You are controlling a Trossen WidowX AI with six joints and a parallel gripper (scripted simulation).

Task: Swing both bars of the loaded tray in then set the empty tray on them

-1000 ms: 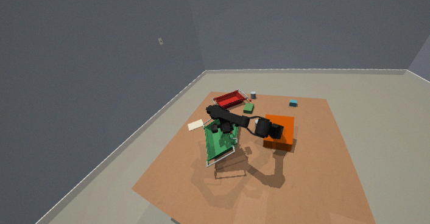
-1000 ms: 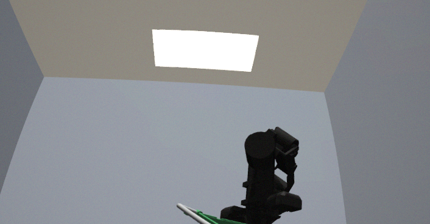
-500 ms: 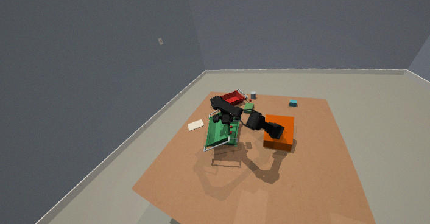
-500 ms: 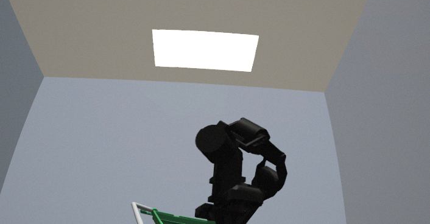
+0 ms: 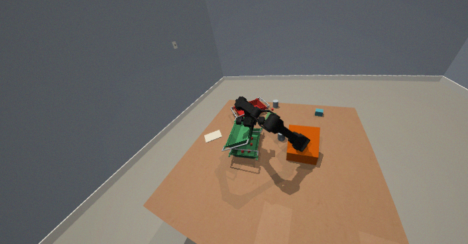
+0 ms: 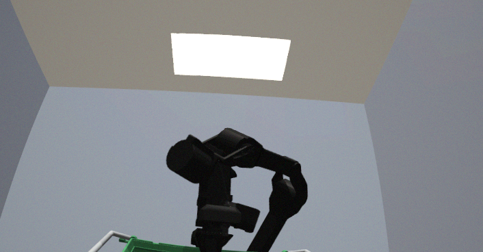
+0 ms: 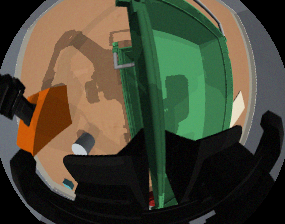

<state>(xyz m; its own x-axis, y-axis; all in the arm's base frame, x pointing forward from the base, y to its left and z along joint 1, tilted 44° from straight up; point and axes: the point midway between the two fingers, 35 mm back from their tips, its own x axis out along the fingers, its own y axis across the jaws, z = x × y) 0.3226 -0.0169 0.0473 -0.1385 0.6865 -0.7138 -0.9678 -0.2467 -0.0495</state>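
Right now the green tray is 80 mm ahead of my gripper tip, 20 mm to the left of it and 10 mm below it. Round my gripper tip: white card 400 mm ahead, 10 mm to the left, 180 mm below; then green block 30 mm behind, 350 mm to the right, 160 mm below; then cube 430 mm behind, 530 mm to the right, 160 mm below.
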